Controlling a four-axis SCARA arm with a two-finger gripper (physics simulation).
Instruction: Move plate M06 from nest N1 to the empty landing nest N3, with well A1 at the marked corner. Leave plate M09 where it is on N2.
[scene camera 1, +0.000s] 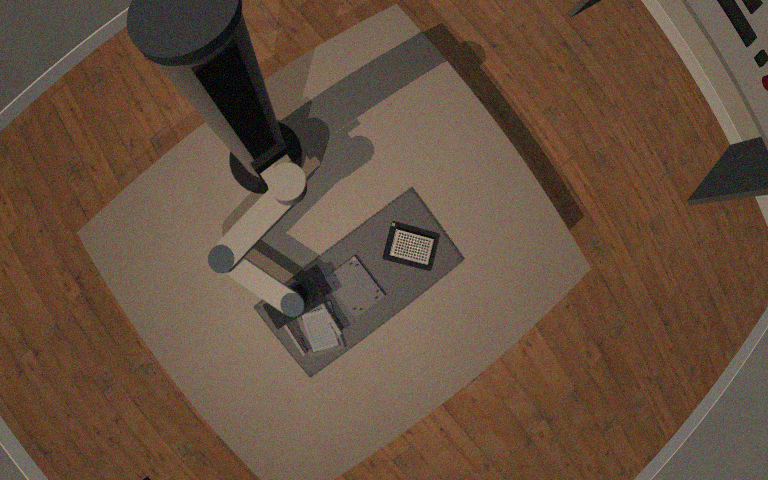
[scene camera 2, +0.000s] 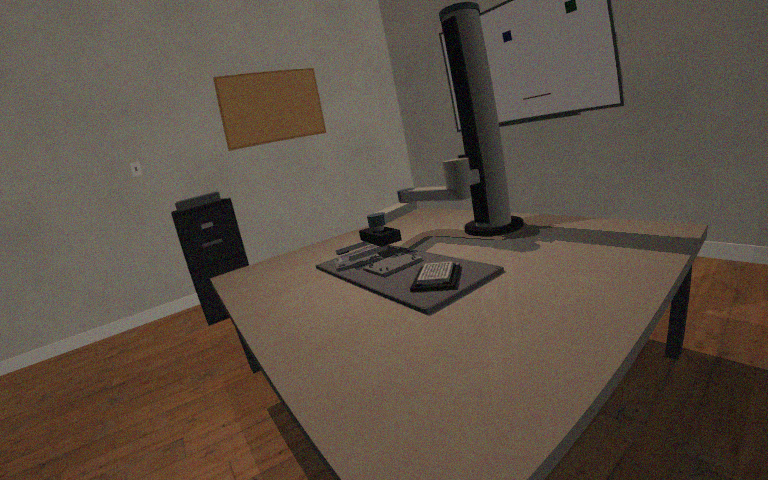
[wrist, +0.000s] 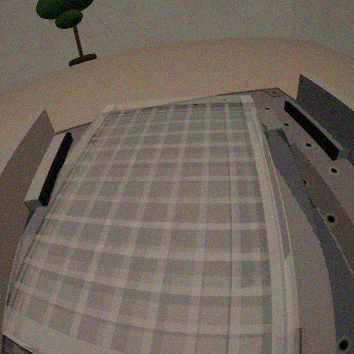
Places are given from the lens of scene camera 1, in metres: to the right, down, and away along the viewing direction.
my gripper (scene camera 1: 322, 344): -0.20, 0.33, 1.27
black-framed white well plate (scene camera 1: 405, 245): 0.07, 0.02, 1.33
